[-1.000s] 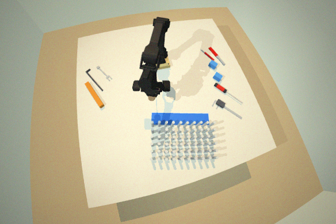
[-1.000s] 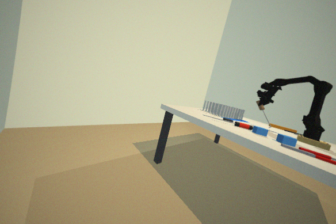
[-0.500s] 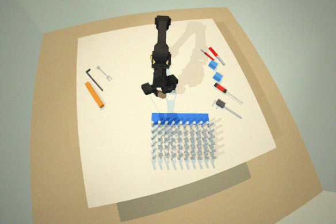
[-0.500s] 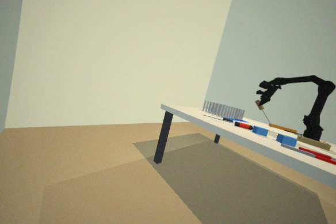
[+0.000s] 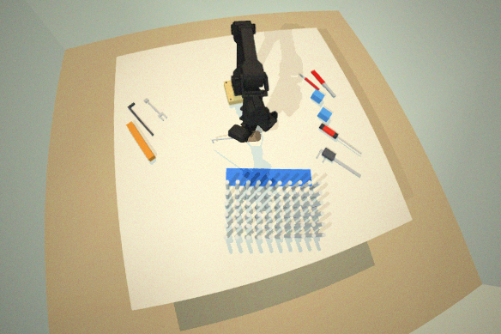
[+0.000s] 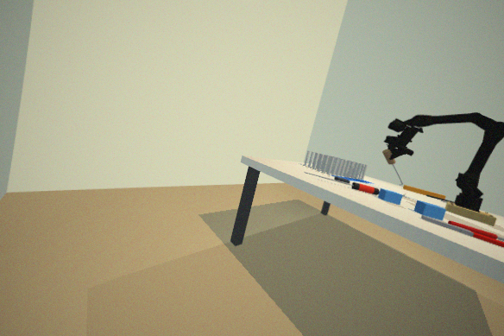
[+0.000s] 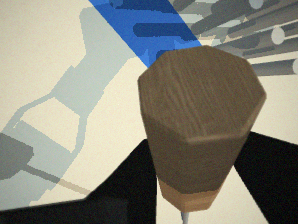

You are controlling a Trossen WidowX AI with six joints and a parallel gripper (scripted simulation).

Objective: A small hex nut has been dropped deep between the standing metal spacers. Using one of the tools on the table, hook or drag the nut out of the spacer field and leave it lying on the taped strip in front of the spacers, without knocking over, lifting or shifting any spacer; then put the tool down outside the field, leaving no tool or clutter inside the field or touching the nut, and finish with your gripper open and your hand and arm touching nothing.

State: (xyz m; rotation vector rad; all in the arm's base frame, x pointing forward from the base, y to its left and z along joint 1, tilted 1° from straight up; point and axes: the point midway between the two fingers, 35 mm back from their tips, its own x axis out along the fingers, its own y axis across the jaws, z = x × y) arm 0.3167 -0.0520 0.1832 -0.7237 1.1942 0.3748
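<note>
Now: gripper tip 120 mm short of the blue taped strip, 80 mm to the right of it and 180 mm above it. The rest, counted from my gripper tip: wooden-handled hook tool 40 mm behind, 60 mm to the right, 70 mm below; orange bar 180 mm behind, 460 mm to the right, 170 mm below; grey forked tool 350 mm behind, 380 mm to the right, 180 mm below.
</note>
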